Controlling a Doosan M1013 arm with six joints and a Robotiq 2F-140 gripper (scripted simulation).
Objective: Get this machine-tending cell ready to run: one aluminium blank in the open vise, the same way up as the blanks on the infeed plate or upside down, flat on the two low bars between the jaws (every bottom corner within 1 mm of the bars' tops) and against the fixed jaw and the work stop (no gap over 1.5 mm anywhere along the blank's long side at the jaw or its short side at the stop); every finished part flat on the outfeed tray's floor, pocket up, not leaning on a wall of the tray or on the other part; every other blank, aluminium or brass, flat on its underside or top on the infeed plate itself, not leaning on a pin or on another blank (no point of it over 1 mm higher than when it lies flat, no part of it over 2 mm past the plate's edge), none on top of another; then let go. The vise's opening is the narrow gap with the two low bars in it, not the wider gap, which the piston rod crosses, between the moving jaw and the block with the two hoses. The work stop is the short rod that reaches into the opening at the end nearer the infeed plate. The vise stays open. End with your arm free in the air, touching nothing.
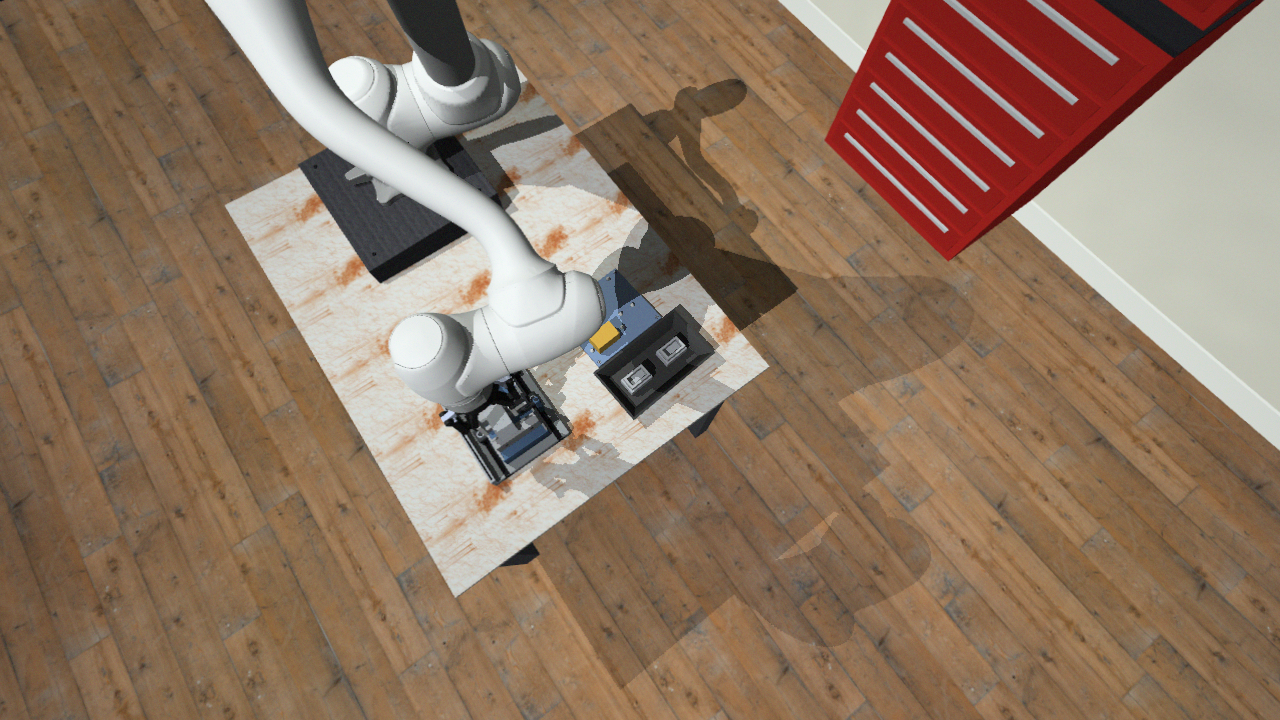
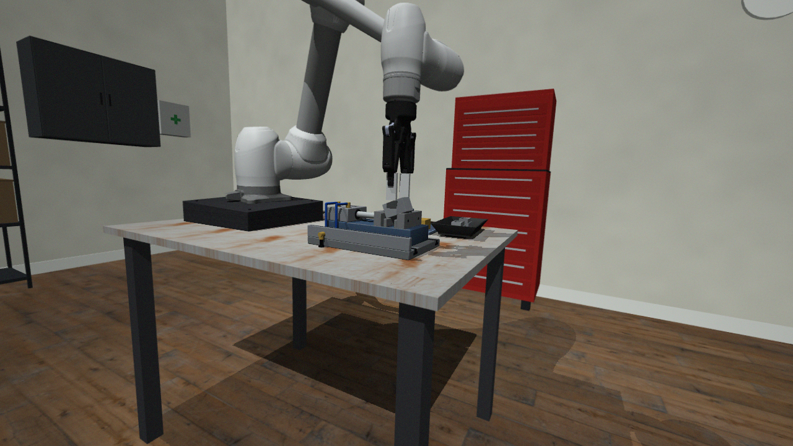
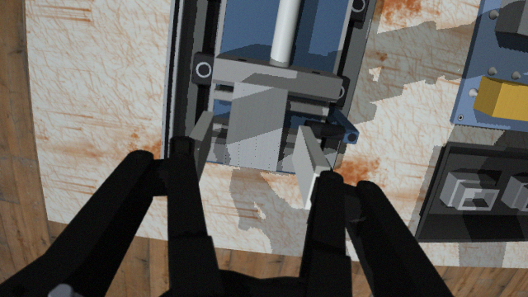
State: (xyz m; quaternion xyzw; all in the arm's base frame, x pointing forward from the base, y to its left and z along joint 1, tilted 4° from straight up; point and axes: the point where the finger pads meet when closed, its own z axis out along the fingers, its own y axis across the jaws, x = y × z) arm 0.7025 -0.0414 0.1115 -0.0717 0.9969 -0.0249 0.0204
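Right now the aluminium blank is 50 mm below my hand. Also, from my hand: moving jaw 40 mm behind, 10 mm to the left, 80 mm below; piston rod 90 mm behind, 80 mm below; work stop 10 mm behind, 60 mm to the left, 70 mm below.
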